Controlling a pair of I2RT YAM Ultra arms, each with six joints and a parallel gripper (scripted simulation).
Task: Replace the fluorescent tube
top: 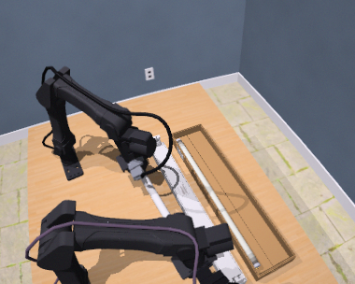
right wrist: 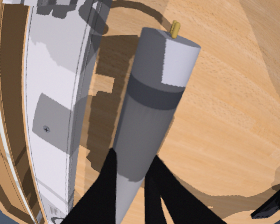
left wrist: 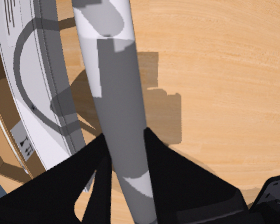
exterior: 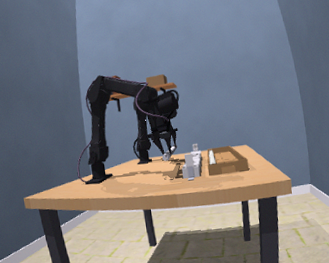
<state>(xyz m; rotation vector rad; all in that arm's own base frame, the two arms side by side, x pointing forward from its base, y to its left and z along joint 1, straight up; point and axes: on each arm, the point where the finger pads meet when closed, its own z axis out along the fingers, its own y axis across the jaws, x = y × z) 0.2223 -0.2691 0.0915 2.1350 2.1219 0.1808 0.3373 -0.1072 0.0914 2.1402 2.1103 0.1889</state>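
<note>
The lampholder is 100 mm ahead of my right hand, 70 mm to the right of it and 20 mm below it. The rest, counted from my right hand: light fixture: 60 mm ahead, 230 mm to the left, 40 mm below; then LED tube: 40 mm behind, 220 mm to the left, 10 mm below; then old fluorescent tube: 140 mm ahead, 260 mm to the left, 70 mm below.
</note>
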